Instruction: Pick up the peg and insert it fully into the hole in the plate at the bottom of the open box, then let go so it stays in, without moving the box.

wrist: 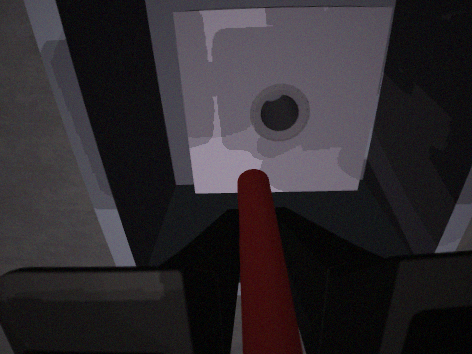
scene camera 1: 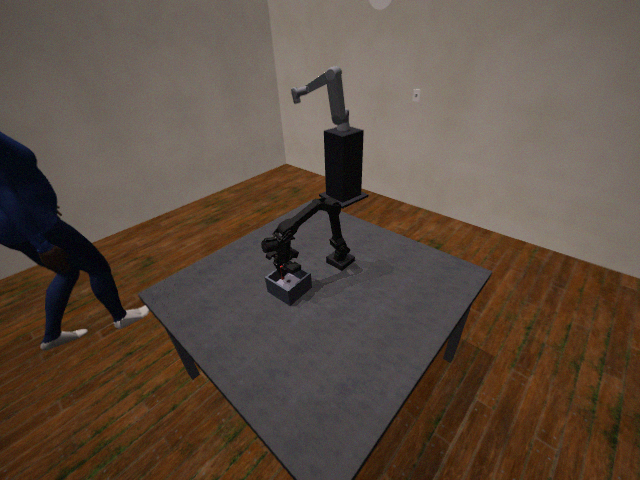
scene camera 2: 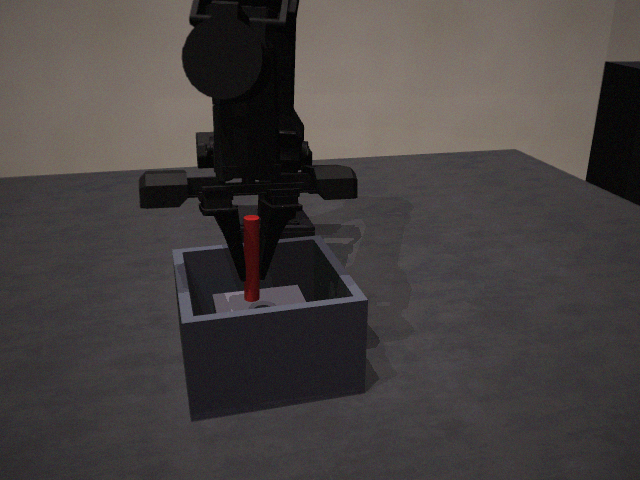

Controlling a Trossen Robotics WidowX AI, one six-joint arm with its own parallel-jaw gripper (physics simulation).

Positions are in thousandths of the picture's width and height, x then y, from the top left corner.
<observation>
A grey box shows in the wrist view (247, 227), in scene camera 1 (452, 618) and in scene camera 2 (370, 755).
</observation>
